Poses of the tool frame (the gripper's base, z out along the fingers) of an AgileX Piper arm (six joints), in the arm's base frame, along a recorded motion.
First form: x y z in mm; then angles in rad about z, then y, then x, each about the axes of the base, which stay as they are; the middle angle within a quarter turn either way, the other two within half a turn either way.
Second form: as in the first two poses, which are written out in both.
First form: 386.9 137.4 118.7 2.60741 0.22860 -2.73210
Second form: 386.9 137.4 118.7 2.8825 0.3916 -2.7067
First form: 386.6 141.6 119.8 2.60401 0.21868 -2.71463
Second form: 386.6 141.6 119.8 2.8626 0.3916 -2.7073
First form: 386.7 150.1 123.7 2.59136 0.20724 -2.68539
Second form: 386.7 150.1 123.7 2.8342 0.3983 -2.7021
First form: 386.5 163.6 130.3 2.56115 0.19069 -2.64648
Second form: 386.5 163.6 130.3 2.8013 0.4115 -2.6812
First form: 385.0 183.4 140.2 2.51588 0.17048 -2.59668
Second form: 385.0 183.4 140.2 2.7631 0.4347 -2.6482
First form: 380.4 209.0 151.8 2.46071 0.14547 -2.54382
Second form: 380.4 209.0 151.8 2.7250 0.4638 -2.6053
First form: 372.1 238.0 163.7 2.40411 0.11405 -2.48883
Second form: 372.1 238.0 163.7 2.6839 0.4953 -2.5604
